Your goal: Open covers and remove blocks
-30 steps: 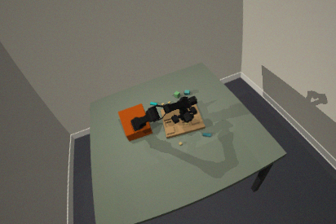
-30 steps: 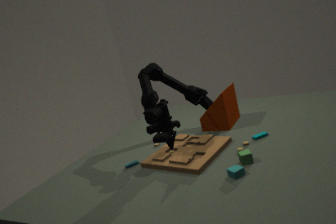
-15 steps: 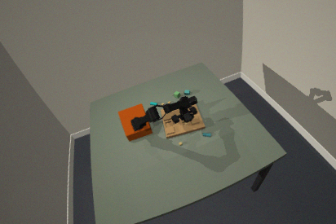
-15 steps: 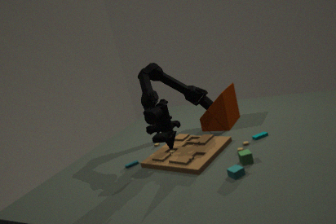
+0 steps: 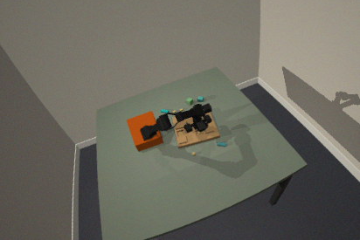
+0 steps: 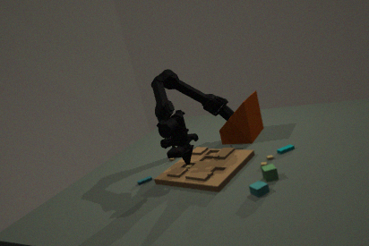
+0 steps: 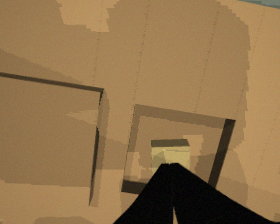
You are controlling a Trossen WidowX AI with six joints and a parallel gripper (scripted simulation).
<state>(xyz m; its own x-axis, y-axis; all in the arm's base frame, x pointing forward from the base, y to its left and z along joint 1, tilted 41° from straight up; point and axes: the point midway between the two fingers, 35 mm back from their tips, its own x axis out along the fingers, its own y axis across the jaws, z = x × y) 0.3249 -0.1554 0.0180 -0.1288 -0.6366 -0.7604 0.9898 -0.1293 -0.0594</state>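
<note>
Right now the tan puzzle board is 5 cm to the left of my gripper tip, 1 cm below it and 1 cm behind it. Also, from my gripper tip: flat teal piece 37 cm to the left, 12 cm behind, 2 cm below; green cube 33 cm to the left, 10 cm ahead, 1 cm below; teal cube 31 cm to the left, 19 cm ahead, 1 cm below.
</note>
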